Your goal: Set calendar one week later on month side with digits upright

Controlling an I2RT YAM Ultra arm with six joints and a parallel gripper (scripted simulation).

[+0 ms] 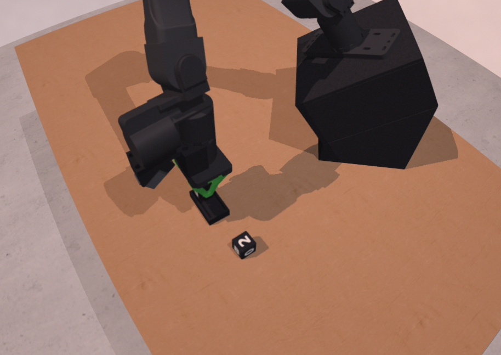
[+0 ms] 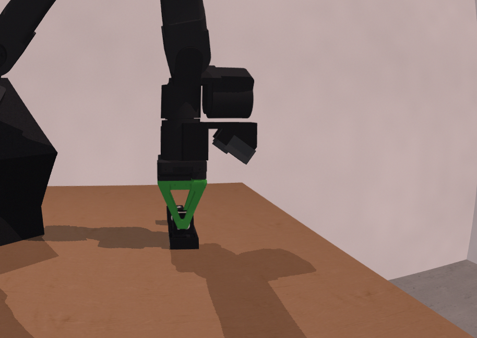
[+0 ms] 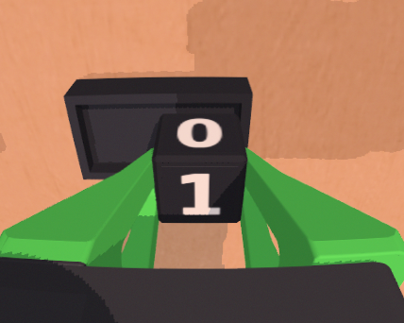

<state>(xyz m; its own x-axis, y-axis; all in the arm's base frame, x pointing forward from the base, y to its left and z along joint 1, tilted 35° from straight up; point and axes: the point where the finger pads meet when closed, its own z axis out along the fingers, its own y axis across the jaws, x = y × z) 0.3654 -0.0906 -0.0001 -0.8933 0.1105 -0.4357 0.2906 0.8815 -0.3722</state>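
The black tray lies 30 mm below my hand, 20 mm to the left of it and 10 mm ahead of it.
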